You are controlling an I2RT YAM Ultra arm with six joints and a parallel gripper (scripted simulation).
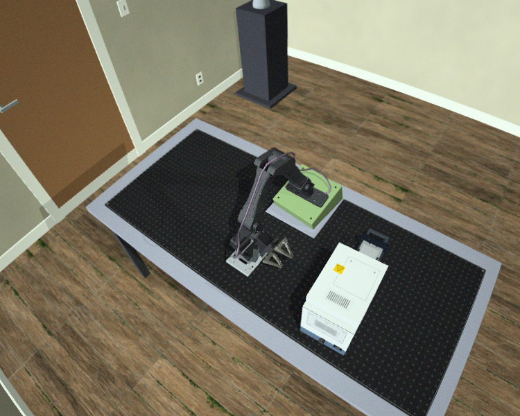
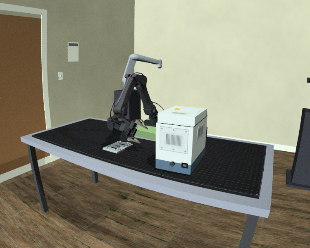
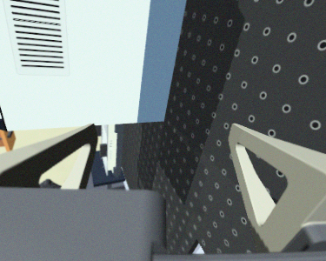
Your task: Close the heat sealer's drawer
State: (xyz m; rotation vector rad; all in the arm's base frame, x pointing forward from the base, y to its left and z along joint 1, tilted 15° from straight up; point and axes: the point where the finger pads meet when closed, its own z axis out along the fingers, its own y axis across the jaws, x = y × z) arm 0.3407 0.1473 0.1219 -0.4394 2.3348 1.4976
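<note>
Right now my hand is 22 cm past the sealer drawer, 24 cm to the right of it and 2 cm above it.
</note>
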